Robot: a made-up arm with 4 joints.
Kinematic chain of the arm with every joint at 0, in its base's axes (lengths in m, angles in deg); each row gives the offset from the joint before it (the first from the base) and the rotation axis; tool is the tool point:
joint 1: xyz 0 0 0.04 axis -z
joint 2: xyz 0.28 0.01 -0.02 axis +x
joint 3: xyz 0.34 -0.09 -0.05 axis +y
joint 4: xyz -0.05 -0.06 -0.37 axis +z
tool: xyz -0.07 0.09 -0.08
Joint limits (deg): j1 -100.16..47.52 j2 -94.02..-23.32 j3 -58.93..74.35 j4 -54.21..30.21
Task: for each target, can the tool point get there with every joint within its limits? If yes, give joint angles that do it. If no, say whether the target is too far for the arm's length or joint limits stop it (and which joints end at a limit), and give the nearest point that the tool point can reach.
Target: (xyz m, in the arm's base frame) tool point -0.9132 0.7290 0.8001
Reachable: no: too far | nearest point -0.0218 0.1431 0.1287 | short by 1.260 m
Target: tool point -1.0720 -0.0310 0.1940
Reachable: no: joint limits stop it (at a limit: joint 1, joint 4) | nearest point -0.0723 -0.3426 0.0824 | short by 1.053 m
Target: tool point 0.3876 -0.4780 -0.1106
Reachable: yes | joints 4.97 -68.16 12.25 -12.27
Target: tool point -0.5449 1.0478 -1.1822
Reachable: no: too far | nearest point 0.0494 0.8618 -0.3765 | short by 1.018 m
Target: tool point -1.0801 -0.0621 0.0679
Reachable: no: joint limits stop it (at a limit: joint 1, joint 4) | nearest point -0.0783 -0.3519 0.0372 | short by 1.043 m
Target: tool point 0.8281 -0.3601 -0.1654
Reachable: yes | joints -5.04 -61.68 -34.30 -13.38
